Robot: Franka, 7 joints.
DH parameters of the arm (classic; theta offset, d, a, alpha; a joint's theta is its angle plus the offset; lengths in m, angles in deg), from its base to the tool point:
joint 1: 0 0.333 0 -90
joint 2: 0 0 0 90
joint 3: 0 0.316 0.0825 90
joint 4: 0 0 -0.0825 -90
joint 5: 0 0.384 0 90
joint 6: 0 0 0.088 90
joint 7: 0 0.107 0 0
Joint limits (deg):
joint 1: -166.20..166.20
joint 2: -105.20..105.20
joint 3: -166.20..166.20
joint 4: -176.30..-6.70
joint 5: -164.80..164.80
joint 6: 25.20..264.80
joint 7: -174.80..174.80
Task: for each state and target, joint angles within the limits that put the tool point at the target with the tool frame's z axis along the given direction. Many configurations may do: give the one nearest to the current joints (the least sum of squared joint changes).
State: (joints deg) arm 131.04 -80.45 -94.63 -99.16 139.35 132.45 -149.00
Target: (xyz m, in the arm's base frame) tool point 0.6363 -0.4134 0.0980 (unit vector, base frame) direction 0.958 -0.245 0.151
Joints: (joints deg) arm 111.83 -82.49 -125.44 -68.30 122.38 141.78 -149.00
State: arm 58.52 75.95 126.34 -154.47 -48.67 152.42 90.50
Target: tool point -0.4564 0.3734 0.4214 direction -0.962 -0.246 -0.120
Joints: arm 64.77 86.85 93.06 -123.19 -46.79 170.06 90.50
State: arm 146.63 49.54 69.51 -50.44 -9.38 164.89 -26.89
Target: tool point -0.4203 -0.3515 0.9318 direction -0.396 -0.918 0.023
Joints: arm 152.95 26.34 97.65 -66.35 -9.09 155.62 -26.89
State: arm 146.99 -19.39 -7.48 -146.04 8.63 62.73 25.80
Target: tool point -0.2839 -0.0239 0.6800 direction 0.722 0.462 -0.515
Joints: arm 160.71 -27.70 26.33 -106.98 -31.55 33.76 25.80
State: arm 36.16 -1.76 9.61 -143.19 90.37 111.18 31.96
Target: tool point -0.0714 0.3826 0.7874 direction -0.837 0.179 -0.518
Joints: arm 53.75 -30.55 19.26 -103.02 70.71 77.97 31.96
